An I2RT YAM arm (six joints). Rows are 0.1 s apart.
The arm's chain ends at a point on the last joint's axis. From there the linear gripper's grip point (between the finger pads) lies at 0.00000 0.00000 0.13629 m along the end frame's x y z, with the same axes.
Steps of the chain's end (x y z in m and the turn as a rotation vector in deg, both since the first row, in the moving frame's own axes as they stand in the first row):
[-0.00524 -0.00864 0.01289 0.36 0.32 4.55]
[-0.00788 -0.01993 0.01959 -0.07 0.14 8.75]
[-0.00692 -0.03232 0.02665 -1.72 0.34 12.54]
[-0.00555 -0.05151 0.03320 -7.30 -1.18 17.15]
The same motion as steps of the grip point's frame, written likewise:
[-0.00445 -0.00947 0.01289 0.36 0.32 4.55]
[-0.00756 -0.01974 0.01959 -0.07 0.14 8.75]
[-0.00656 -0.02817 0.02659 -1.72 0.34 12.54]
[-0.01088 -0.03487 0.03207 -7.30 -1.18 17.15]

